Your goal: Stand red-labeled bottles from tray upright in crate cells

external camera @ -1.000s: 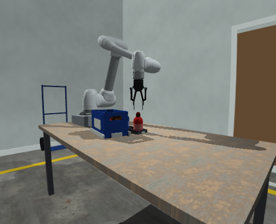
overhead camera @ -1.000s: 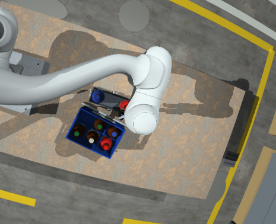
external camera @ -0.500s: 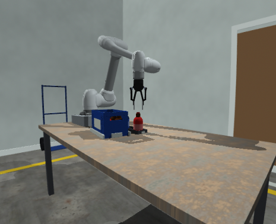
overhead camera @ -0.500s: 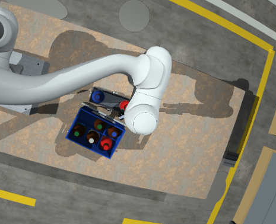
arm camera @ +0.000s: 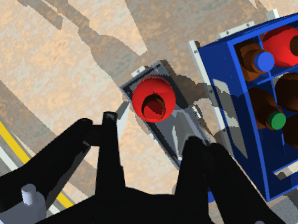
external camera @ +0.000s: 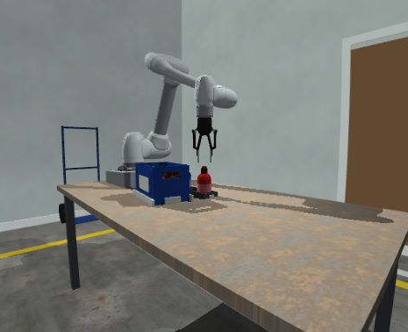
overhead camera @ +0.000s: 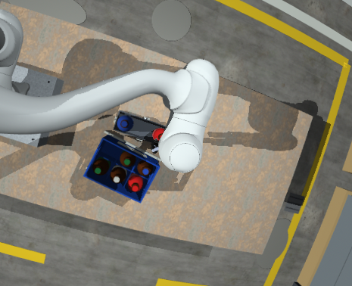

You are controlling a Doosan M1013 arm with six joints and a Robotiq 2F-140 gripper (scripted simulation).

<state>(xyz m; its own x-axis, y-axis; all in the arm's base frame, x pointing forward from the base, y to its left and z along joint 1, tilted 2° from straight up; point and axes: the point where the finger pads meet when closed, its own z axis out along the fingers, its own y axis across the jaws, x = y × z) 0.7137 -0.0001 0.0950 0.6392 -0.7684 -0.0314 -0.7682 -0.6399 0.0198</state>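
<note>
The red-labeled bottle lies 13 cm below my hand. From my hand the other things lie so: blue-capped bottle 17 cm behind, 13 cm below, 2 cm to the left; then dark tray 20 cm below, 9 cm behind, 1 cm to the left; then blue crate 18 cm to the right, 14 cm behind, 13 cm below.
</note>
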